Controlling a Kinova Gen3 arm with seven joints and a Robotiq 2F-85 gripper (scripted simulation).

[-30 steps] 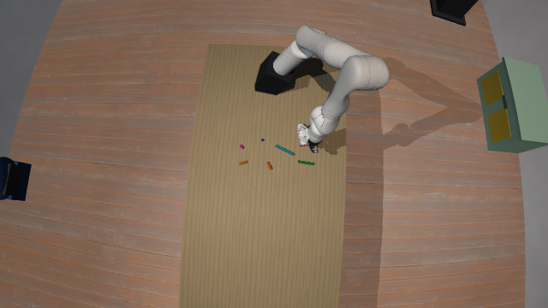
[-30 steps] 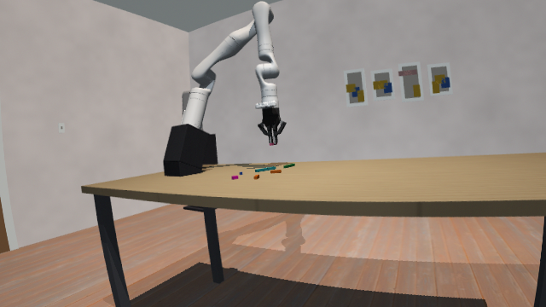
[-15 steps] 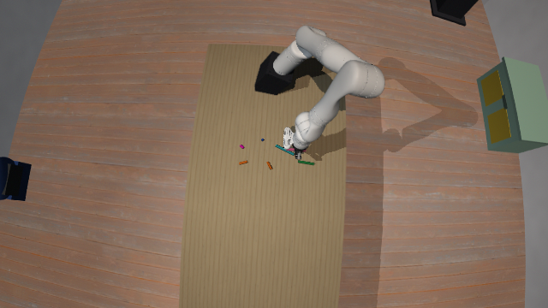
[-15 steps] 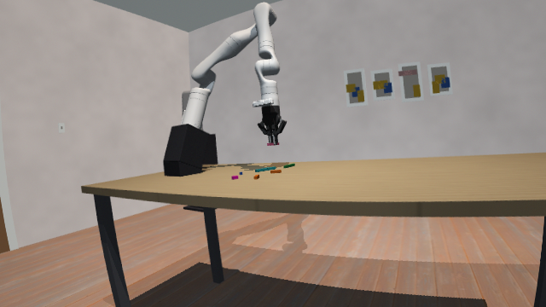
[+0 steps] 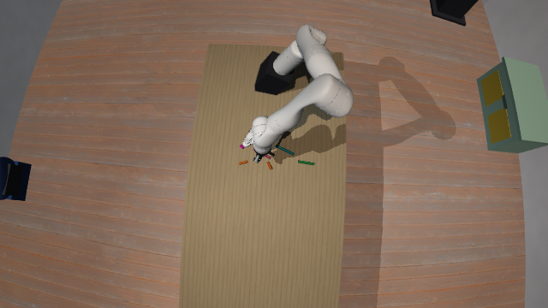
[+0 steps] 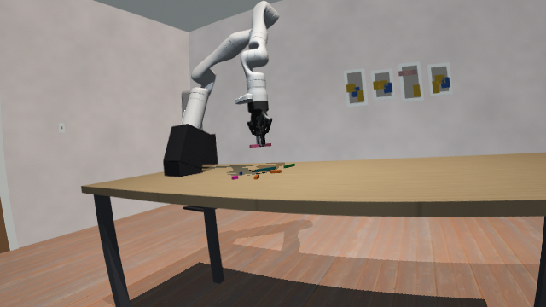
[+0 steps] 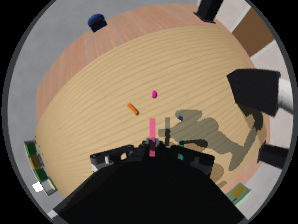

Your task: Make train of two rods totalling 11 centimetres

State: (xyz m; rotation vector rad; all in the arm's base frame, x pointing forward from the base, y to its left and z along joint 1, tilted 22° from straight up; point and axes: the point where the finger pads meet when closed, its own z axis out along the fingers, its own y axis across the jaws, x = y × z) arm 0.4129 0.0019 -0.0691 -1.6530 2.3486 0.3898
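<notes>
Now: hand 40 mm past the magenta rod, 110 mm to the left of it and 120 mm above it. The rest, counted from my hand: pink rod: 20 mm below; then turquoise rod: 60 mm behind, 100 mm to the left, 120 mm below; then blue rod: 90 mm behind, 20 mm to the right, 120 mm below.
</notes>
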